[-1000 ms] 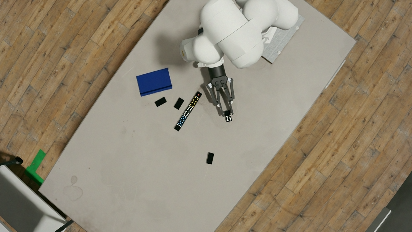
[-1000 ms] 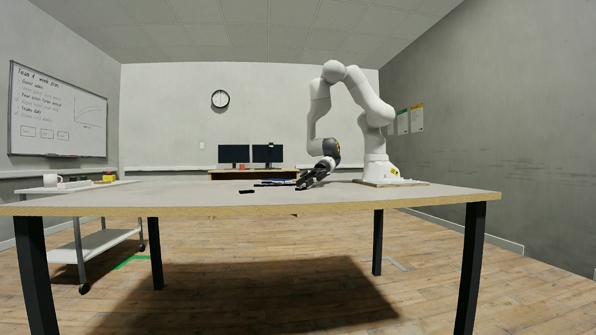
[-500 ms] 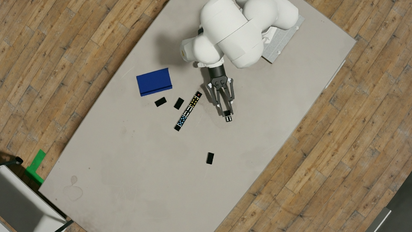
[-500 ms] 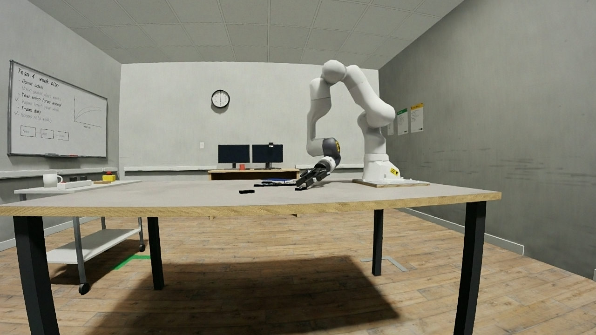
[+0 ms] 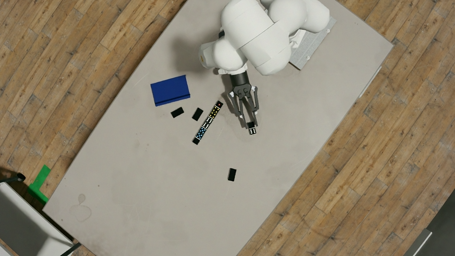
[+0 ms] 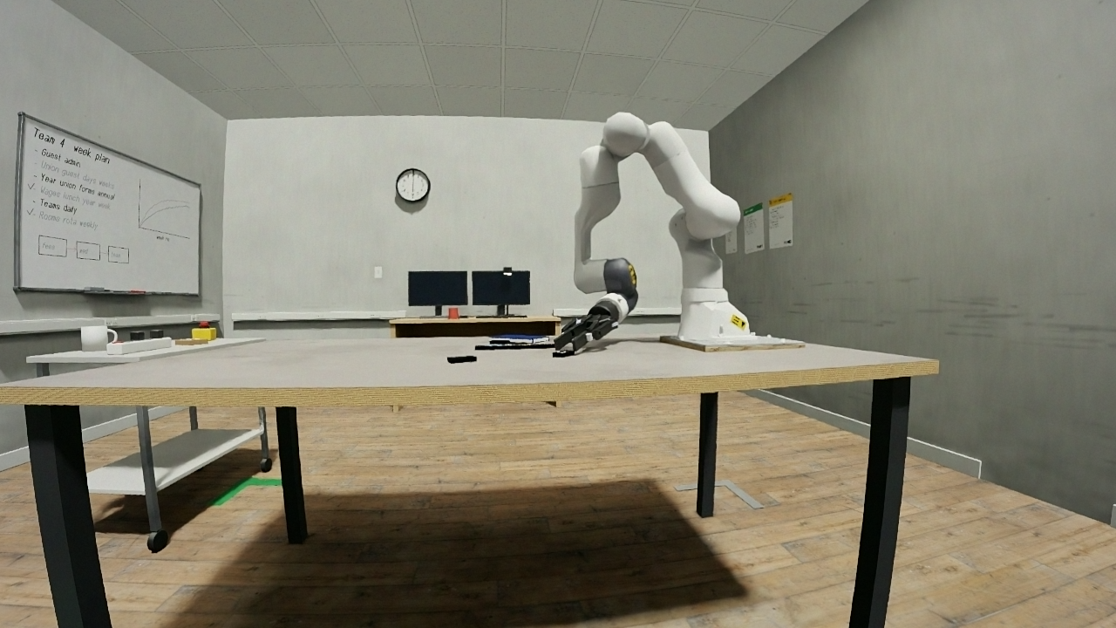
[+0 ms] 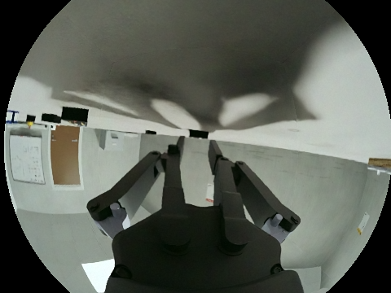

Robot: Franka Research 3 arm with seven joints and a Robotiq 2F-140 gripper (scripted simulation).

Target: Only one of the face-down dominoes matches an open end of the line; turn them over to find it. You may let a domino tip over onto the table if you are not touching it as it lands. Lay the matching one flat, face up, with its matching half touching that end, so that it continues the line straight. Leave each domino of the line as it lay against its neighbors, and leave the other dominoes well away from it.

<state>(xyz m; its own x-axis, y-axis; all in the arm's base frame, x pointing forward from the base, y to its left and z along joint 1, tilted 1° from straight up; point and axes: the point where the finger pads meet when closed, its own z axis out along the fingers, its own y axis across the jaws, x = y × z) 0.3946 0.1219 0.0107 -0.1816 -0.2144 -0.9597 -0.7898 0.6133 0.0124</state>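
Now: the domino 30 mm to the left of my hand, 30 mm below it and 20 mm ahead of it. The rest, counted from my hand: blue book: 370 mm to the right, 110 mm ahead, 20 mm below.
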